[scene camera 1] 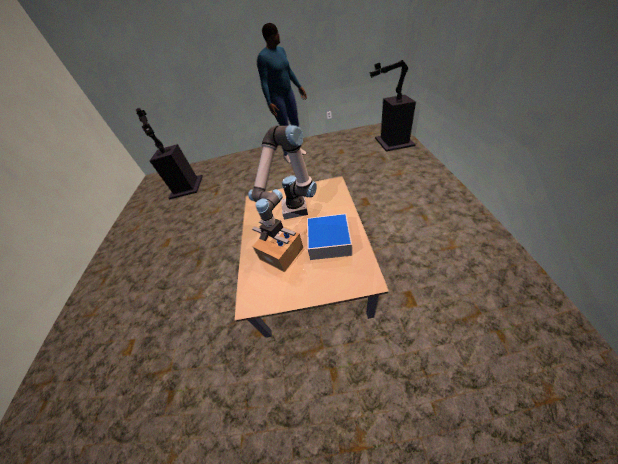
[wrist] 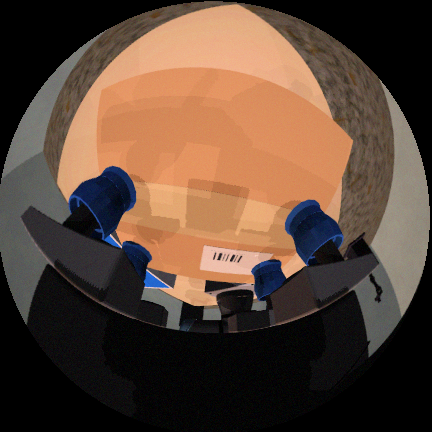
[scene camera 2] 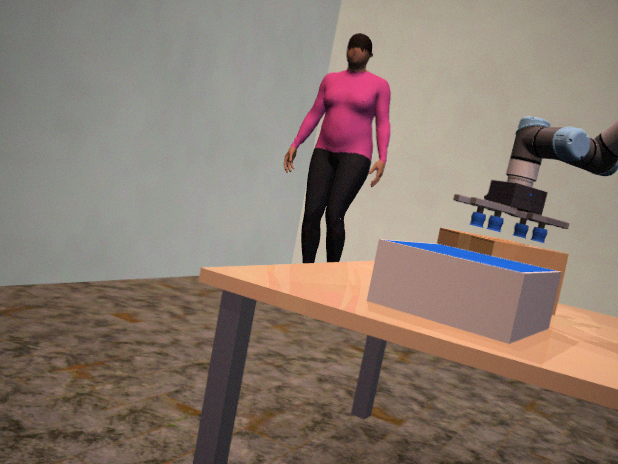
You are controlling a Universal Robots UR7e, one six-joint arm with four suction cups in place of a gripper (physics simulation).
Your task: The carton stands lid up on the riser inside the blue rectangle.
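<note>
A brown carton [scene camera 1: 270,257] [scene camera 2: 530,256] [wrist: 210,125] stands on the table beside the riser, turned at an angle to it. A paler band and a barcode label show on its upper face in the wrist view. The grey riser [scene camera 1: 330,252] [scene camera 2: 445,290] bears the blue rectangle [scene camera 1: 328,231] [scene camera 2: 480,259] [wrist: 154,281] on its top, with no carton on it. My gripper [scene camera 1: 283,239] [scene camera 2: 508,229] [wrist: 205,243] has its four blue cups low over the carton's top. A thin gap shows below them in scene camera 2, so it holds nothing.
The wooden table [scene camera 1: 310,292] [scene camera 2: 310,285] carries the arm's base [scene camera 1: 295,209] behind the carton and riser. A person in teal [scene camera 1: 275,75] stands beyond the table. A person in pink [scene camera 2: 350,115] stands behind it in scene camera 2. Two dark pedestals [scene camera 1: 174,169] [scene camera 1: 397,120] with small arms stand further back.
</note>
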